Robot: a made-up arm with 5 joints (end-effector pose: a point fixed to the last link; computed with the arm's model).
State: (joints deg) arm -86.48 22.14 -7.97 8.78 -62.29
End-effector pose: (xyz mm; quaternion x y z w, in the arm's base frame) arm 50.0 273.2 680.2 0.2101 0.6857 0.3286 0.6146
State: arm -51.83 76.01 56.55 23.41 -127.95
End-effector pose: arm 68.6 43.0 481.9 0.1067 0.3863 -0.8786 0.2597
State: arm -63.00 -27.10 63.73 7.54 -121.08
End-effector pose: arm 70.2 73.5 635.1 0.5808 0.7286 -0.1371 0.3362
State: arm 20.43 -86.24 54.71 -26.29 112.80
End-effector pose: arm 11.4 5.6 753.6 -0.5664 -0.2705 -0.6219 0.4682
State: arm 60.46 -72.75 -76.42 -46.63 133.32
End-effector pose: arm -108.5 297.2 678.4 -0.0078 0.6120 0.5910 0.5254
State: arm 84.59 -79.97 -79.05 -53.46 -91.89
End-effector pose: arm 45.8 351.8 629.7 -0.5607 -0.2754 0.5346 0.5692
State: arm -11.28 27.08 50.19 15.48 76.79
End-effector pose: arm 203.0 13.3 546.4 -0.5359 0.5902 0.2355 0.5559
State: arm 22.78 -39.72 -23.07 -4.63 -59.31
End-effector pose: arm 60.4 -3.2 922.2 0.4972 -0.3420 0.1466 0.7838
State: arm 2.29 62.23 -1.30 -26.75 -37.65
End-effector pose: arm 382.3 -20.0 484.8 0.4345 0.4310 -0.2492 0.7506
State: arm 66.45 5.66 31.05 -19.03 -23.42
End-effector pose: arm 159.5 -230.4 665.8 0.4633 0.0803 -0.6221 0.6260
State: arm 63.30 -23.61 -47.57 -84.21 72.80
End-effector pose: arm 16.4 66.6 919.4 0.3411 0.7875 0.5099 0.0582
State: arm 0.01 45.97 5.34 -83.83 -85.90
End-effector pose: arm 392.4 2.3 646.4 0.7535 0.0492 0.2103 0.6210
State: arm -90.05 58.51 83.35 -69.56 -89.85
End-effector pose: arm 27.0 101.3 490.3 0.0989 0.8152 -0.1104 0.5599
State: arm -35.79 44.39 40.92 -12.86 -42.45
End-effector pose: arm 203.4 106.1 498.3 0.1407 0.7325 -0.1876 0.6391
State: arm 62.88 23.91 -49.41 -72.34 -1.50
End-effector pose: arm 163.9 -216.1 896.3 -0.1167 -0.6525 -0.3560 0.6587
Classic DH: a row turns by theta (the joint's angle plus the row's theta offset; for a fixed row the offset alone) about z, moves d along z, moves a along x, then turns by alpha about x. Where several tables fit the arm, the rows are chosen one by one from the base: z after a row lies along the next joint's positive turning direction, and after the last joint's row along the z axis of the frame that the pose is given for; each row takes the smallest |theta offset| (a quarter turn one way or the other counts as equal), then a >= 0, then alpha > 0; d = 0 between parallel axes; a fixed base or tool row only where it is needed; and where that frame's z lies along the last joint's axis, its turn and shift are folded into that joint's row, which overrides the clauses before.
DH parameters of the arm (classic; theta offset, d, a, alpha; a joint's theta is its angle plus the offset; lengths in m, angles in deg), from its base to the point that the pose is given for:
base (fixed): -23.96 0 0.0591 180
joint 1: -23.96 -0.573 0.013 90
joint 2: -83.22 0 0.2034 0
joint 3: 77.66 0 0.1135 0
joint 4: -84.44 0.018 -0.01 90
joint 5: 66.54 -0.0893 -0.0109 104.09
tool (fixed): -111.57 -0.0052 0 0

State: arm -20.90 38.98 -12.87 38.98 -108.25
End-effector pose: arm 313.3 106.1 589.0 0.6733 0.5413 -0.3947 0.3129
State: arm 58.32 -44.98 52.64 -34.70 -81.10
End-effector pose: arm 121.9 -85.3 751.5 0.6811 -0.2989 -0.1773 0.6445
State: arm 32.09 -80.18 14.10 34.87 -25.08
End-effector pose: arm 11.1 20.1 766.1 0.3653 -0.1699 -0.2656 0.8759
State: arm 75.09 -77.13 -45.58 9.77 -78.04
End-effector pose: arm 10.1 238.6 819.2 0.0920 -0.5846 0.1534 0.7914
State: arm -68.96 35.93 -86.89 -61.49 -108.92
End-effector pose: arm 96.3 167.0 904.1 -0.5067 -0.0773 -0.8543 0.0867
